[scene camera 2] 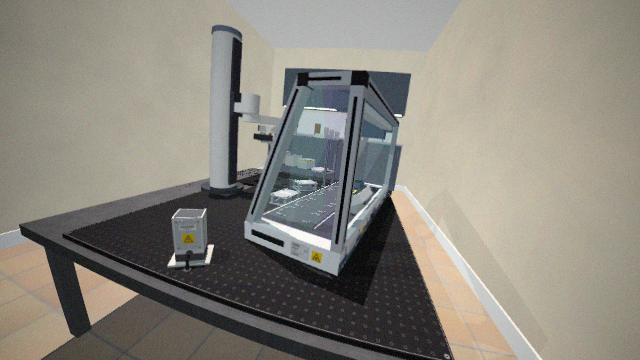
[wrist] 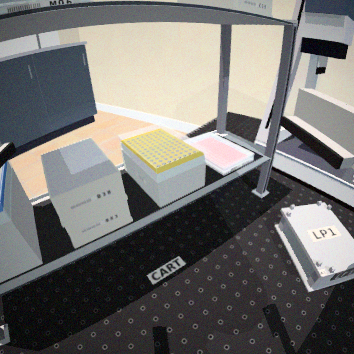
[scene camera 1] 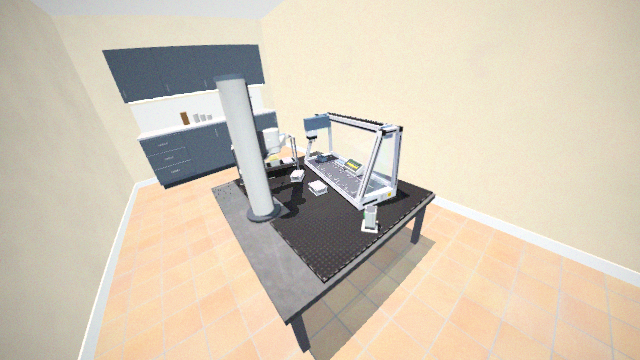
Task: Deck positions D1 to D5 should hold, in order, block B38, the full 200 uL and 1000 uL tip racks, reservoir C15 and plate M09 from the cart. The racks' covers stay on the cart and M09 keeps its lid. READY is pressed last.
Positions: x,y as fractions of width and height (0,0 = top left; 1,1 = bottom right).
Labels:
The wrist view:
white pad labelled LP1: 0.90,0.65
cart legs: 0.81,0.11
cart shelf: 0.18,0.73
cart shelf: 0.07,0.07

